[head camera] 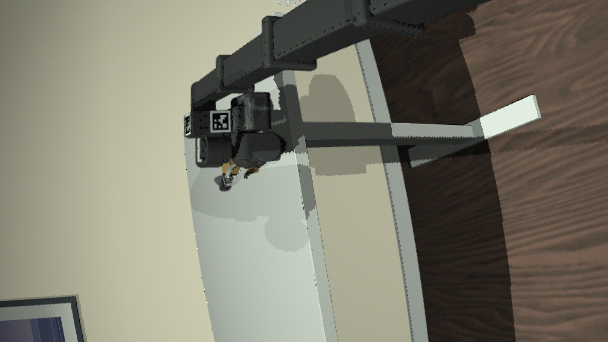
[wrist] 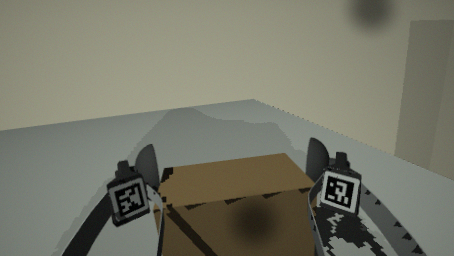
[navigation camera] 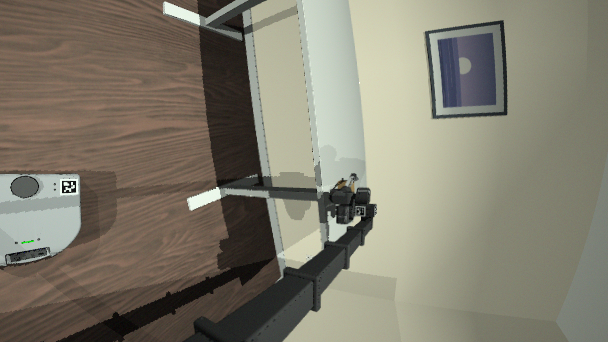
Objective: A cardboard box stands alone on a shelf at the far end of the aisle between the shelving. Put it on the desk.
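Places are measured from the robot's base along level axes (x up, y left, z back), in centimetres.
Where they show: gripper, fingertip midpoint: [wrist: 231, 160] [navigation camera: 354, 191]; robot's base, link origin: [navigation camera: 25, 185].
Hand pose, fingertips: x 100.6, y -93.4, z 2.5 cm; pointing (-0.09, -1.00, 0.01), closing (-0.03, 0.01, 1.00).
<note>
Things, the pixels of their top centre, and the offset from my fingertips. "spot": a spot on its surface instead. Level surfaces: height alone.
- cardboard box, top centre: [wrist: 231, 175] [head camera: 224, 152] [navigation camera: 353, 191] dx +0.4, dy +3.1, dz -0.1 cm
- pale grey desk, surface height: dx -5.6 cm
- desk's leg, surface spot: [head camera: 350, 134] spot: dx -41.9, dy -14.6, dz +4.0 cm
The cardboard box [head camera: 229, 167] [navigation camera: 342, 183] [wrist: 235, 180] is brown, with its top and near face showing in the wrist view. It is mostly hidden by the wrist in the head and navigation views. My gripper [head camera: 238, 176] [navigation camera: 346, 182] [wrist: 231, 160] is shut on the box, with one finger at each side of it. Both are over one end of the pale grey desk [head camera: 255, 280] [navigation camera: 337, 80] [wrist: 50, 160], whose top shows around the box in the wrist view. The underside of the box is hidden, so I cannot tell whether it touches the desk top. The shelf does not show.
My dark arm [head camera: 315, 37] [navigation camera: 270, 302] extends to the desk end. A beige wall [head camera: 110, 150] [navigation camera: 400, 150] stands behind the desk, with a framed picture [head camera: 35, 330] [navigation camera: 467, 70]. The desk's leg [head camera: 350, 134] [navigation camera: 295, 193] stands on the wooden floor. My base [navigation camera: 40, 215] shows at the left in the navigation view.
</note>
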